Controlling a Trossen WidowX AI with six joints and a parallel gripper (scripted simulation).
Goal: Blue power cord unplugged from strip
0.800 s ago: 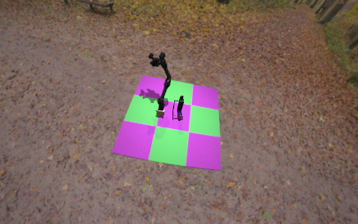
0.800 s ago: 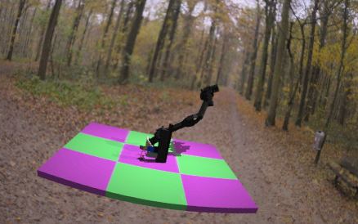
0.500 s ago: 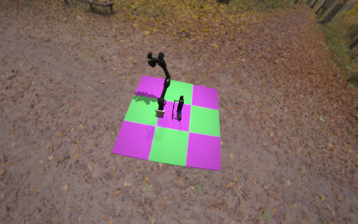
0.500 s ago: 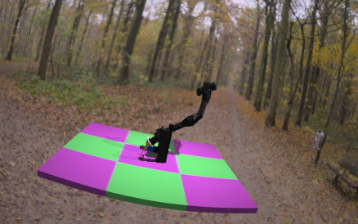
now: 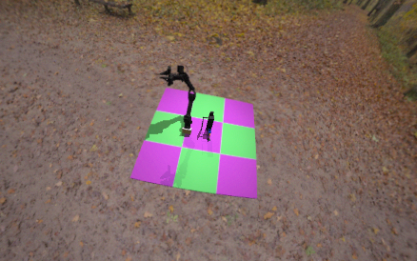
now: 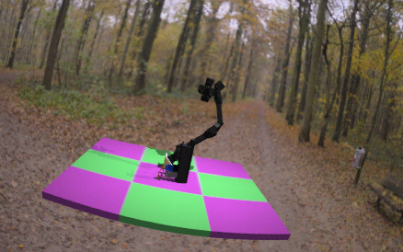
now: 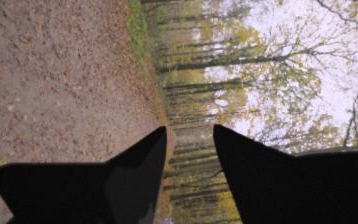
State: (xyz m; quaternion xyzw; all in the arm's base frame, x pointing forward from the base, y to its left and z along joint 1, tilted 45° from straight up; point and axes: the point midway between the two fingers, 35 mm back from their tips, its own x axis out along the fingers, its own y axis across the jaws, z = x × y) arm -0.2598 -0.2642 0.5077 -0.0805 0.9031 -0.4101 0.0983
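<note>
The blue plug lies 56 cm ahead of my gripper tip, 51 cm below it and 15 cm to the right of it.
</note>
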